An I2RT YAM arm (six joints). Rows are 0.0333 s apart.
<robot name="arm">
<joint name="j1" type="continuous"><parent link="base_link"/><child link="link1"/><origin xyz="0.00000 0.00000 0.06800"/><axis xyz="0 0 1"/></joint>
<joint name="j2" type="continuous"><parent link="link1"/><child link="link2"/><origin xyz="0.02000 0.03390 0.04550" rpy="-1.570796 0.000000 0.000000"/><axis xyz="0 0 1"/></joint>
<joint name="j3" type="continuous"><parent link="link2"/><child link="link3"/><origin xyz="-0.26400 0.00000 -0.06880" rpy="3.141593 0.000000 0.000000"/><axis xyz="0 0 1"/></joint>
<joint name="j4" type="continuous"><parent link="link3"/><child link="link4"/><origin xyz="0.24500 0.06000 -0.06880"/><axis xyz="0 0 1"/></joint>
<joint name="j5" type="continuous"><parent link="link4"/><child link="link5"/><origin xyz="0.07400 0.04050 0.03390" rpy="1.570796 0.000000 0.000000"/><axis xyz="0 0 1"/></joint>
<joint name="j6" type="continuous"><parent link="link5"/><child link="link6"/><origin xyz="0.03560 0.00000 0.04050" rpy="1.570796 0.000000 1.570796"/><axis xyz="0 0 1"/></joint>
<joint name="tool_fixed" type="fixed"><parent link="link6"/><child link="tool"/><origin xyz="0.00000 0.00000 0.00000" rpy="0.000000 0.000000 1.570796"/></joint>
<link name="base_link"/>
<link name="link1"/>
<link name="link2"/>
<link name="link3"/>
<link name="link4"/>
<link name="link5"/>
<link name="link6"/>
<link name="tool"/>
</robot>
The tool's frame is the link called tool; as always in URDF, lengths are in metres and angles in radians. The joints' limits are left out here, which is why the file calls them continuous.
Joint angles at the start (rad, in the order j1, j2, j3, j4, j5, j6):
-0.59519, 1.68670, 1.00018, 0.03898, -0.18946, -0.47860
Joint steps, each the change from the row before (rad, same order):
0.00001, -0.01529, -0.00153, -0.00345, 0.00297, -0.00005
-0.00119, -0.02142, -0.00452, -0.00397, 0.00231, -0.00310
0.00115, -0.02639, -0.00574, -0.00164, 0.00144, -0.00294
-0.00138, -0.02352, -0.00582, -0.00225, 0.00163, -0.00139
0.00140, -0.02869, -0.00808, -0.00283, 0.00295, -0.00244
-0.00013, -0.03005, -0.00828, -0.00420, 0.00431, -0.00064
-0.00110, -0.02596, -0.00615, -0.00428, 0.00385, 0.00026
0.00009, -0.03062, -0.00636, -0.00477, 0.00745, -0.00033
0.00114, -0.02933, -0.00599, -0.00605, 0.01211, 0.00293
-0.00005, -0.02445, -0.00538, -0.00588, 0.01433, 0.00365
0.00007, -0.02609, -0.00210, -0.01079, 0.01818, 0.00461
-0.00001, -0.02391, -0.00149, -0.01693, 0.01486, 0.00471
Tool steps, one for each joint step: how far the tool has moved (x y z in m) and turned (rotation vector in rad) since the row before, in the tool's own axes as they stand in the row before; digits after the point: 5 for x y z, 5 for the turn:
-0.00249, -0.00052, -0.00411, 0.00729, -0.00763, -0.00198
-0.00260, -0.00072, -0.00571, 0.00883, -0.00987, -0.00479
-0.00383, -0.00015, -0.00687, 0.00907, -0.01621, -0.00706
-0.00269, -0.00074, -0.00621, 0.00961, -0.01227, -0.00342
-0.00336, 0.00018, -0.00732, 0.00970, -0.01450, -0.00637
-0.00310, -0.00030, -0.00774, 0.01203, -0.01321, -0.00365
-0.00271, -0.00068, -0.00677, 0.01146, -0.01134, -0.00183
-0.00357, -0.00062, -0.00796, 0.01553, -0.01350, -0.00360
-0.00330, -0.00041, -0.00756, 0.01778, -0.00980, -0.00032
-0.00224, -0.00070, -0.00632, 0.01880, -0.00486, 0.00179
-0.00297, -0.00118, -0.00698, 0.02212, -0.00324, 0.00291
-0.00208, -0.00082, -0.00644, 0.01572, 0.00196, 0.00411

